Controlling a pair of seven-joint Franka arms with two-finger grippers.
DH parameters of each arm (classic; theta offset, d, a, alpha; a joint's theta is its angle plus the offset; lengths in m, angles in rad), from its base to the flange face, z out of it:
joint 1: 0 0.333 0 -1.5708
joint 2: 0 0 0 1.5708
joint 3: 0 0.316 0.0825 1.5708
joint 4: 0 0 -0.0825 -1.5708
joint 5: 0 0.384 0 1.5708
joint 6: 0 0 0.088 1.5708
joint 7: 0 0.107 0 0
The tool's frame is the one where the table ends.
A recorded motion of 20 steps. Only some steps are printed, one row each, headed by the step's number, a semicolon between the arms.
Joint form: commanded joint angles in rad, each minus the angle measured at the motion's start. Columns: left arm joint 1, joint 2, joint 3, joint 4, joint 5, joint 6, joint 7; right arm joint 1, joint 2, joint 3, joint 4, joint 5, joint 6, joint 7.
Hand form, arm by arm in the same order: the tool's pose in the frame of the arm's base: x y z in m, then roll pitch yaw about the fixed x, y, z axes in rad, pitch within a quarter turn. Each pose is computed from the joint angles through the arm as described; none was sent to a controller.
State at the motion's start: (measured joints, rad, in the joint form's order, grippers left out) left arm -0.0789 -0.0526 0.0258 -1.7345 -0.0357 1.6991 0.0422; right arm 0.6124 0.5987 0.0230 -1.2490 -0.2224 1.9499 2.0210
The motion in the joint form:
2: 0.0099 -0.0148 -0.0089 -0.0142 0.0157 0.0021 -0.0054; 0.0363 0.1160 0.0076 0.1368 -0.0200 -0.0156 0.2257
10: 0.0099 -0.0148 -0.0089 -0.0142 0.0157 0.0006 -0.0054; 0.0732 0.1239 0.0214 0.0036 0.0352 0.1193 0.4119
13: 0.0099 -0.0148 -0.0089 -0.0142 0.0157 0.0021 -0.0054; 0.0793 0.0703 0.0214 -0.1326 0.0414 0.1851 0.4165
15: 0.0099 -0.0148 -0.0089 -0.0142 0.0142 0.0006 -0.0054; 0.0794 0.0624 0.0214 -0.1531 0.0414 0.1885 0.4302
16: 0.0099 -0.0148 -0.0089 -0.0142 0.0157 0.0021 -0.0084; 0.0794 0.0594 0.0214 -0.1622 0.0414 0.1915 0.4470
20: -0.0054 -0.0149 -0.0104 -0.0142 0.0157 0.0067 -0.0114; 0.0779 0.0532 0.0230 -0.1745 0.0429 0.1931 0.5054
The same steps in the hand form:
2: 0.5411 -0.0298 0.5883 3.1213 -0.0206 -0.0863; 0.6070 0.4598 0.4050 -2.9285 -0.1042 -1.5129
10: 0.5409 -0.0298 0.5881 3.1213 -0.0191 -0.0863; 0.5752 0.4900 0.3464 -2.9696 -0.0197 -1.6360
13: 0.5411 -0.0298 0.5883 3.1213 -0.0206 -0.0863; 0.5556 0.4835 0.3272 -2.9883 -0.0251 -1.6237
15: 0.5409 -0.0300 0.5881 3.1198 -0.0192 -0.0862; 0.5524 0.4813 0.3236 -2.9945 -0.0296 -1.6359
16: 0.5411 -0.0298 0.5883 3.1213 -0.0206 -0.0833; 0.5512 0.4804 0.3218 -2.9963 -0.0293 -1.6519
20: 0.5410 -0.0390 0.5887 3.1214 -0.0252 -0.0970; 0.5493 0.4789 0.3207 -2.9995 -0.0228 -1.7100

